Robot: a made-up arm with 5 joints.
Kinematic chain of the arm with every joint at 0, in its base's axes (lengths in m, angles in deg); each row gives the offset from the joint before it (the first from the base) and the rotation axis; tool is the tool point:
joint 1: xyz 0 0 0.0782 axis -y
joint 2: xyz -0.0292 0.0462 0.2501 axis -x
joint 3: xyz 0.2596 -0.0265 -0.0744 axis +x
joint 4: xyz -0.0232 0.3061 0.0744 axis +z
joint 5: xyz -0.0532 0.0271 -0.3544 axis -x
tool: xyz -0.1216 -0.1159 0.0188
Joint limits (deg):
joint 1: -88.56..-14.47
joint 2: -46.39..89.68
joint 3: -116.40..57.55
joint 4: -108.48..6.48
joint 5: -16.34..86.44
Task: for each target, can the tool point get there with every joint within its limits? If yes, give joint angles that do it. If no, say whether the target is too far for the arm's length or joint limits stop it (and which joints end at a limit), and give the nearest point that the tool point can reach.
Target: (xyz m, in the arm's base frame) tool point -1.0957 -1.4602 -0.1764
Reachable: no: too far | nearest point -0.1858 -0.4446 -0.1043 | short by 1.365 m
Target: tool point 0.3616 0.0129 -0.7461
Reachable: no: joint limits stop it (at a limit: joint 4, joint 5) | nearest point 0.1749 0.0253 -0.3205 | short by 0.465 m
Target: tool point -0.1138 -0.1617 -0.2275
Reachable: yes | joints -45.25 -4.00 -94.35 -79.92 45.80
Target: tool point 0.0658 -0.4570 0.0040
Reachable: yes | joints -71.35 37.45 -100.45 -51.07 63.51
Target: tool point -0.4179 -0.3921 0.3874
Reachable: no: joint limits stop it (at a limit: joint 1, joint 5) | nearest point -0.2250 -0.2698 0.0407 | short by 0.415 m
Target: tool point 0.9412 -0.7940 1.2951
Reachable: no: too far | nearest point 0.4779 -0.3481 0.6961 | short by 0.879 m
